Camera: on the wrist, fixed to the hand. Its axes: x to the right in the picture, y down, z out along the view.
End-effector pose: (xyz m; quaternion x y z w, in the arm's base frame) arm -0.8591 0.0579 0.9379 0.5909 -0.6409 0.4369 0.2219
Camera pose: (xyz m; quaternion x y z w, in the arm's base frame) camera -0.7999 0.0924 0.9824 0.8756 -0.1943 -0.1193 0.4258
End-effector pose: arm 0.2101 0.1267 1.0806 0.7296 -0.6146 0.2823 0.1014
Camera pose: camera 0.2686 0.1581 1.1282 0.9450 -0.0242 -0.1710 0.2777
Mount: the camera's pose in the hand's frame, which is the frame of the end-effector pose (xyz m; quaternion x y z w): 0.0042 -0.0723 -0.0378 -0.2187 -0.2233 -0.6589 0.6843
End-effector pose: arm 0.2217 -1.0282 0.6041 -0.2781 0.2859 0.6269 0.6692
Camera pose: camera 0.2928 -1.0572 0.5762 -0.3850 -0.2741 0.1127 0.8740
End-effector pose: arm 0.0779 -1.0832 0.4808 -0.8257 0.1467 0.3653 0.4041
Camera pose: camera 0.1380 -1.0667 0.5336 -0.6684 -0.6137 0.2002 0.3694
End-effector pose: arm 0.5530 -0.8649 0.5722 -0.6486 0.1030 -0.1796 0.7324
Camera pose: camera 0.5330 -0.9079 0.6387 -0.7120 -0.4811 -0.4381 0.2640
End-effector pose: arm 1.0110 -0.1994 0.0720 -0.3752 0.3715 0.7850 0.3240
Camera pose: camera 1.0790 -0.1925 0.0272 -0.3971 -0.2370 0.4887 0.7398
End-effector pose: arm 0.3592 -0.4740 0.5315 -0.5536 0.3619 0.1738 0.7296
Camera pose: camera 0.3967 -0.5335 0.5731 -0.7380 -0.3180 -0.1590 0.5735
